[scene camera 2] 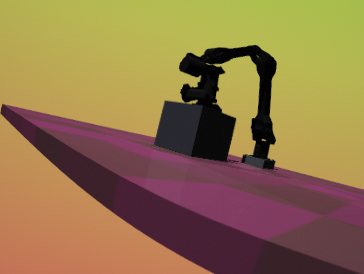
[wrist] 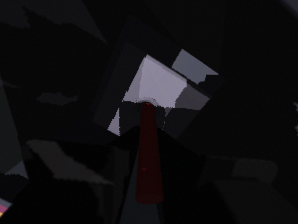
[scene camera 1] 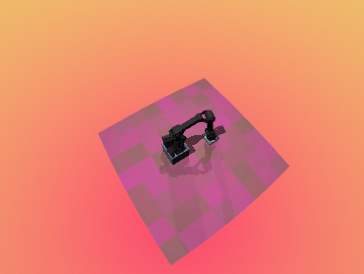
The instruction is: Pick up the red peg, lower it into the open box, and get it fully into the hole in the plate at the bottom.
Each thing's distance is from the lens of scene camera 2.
dark box [scene camera 2: 195, 130]: 0.81 m
